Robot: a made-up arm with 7 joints.
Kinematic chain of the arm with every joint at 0, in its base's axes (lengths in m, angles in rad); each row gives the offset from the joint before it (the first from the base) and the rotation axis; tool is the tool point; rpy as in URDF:
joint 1: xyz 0 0 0.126 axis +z
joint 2: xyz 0 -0.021 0.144 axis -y
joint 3: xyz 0 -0.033 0.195 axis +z
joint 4: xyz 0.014 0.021 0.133 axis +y
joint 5: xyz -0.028 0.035 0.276 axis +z
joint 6: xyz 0 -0.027 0.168 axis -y
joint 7: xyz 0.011 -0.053 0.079 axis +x
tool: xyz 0 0 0 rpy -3.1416 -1.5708 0
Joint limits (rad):
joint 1: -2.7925..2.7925
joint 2: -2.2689..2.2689
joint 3: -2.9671..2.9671
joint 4: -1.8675..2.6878
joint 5: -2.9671..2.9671
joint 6: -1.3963..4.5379
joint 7: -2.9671..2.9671
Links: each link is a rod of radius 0.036 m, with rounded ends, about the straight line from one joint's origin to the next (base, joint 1, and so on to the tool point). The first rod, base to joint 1, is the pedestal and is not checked.
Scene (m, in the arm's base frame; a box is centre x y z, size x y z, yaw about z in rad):
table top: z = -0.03
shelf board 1: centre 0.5 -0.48 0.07 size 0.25 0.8 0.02 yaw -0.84
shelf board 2: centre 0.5 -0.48 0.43 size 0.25 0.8 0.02 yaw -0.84
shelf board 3: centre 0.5 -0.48 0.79 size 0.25 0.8 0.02 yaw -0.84
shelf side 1: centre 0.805 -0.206 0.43 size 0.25 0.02 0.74 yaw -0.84
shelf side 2: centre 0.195 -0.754 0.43 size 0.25 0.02 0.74 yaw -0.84
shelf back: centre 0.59 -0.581 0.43 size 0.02 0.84 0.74 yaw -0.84
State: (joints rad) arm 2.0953 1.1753 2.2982 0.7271 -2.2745 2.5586 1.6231
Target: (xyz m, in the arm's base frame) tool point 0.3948 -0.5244 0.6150
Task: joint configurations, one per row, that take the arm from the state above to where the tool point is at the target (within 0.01 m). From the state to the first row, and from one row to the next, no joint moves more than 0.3 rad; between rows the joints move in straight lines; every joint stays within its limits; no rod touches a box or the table.
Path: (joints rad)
1: 2.1667 1.0498 2.2579 0.9928 -2.3446 2.5841 1.6231
2: 2.2381 0.9242 2.2175 1.2584 -2.4146 2.6096 1.6231
3: 2.3095 0.7987 2.1772 1.5241 -2.4847 2.6351 1.6231
4: 2.3810 0.6732 2.1369 1.7897 -2.5547 2.6606 1.6231
5: 2.4181 0.3780 2.2442 1.6641 -2.5177 2.6330 1.6231
6: 2.4552 0.0829 2.3514 1.5386 -2.4806 2.6054 1.6231
7: 2.3658 0.2679 2.3508 1.2566 -2.4029 2.5524 1.6231
8: 2.2765 0.4529 2.3501 0.9747 -2.3251 2.4995 1.6231
9: 2.1871 0.6378 2.3495 0.6928 -2.2474 2.4465 1.6231
10: 2.0978 0.8228 2.3488 0.4109 -2.1696 2.3936 1.6231

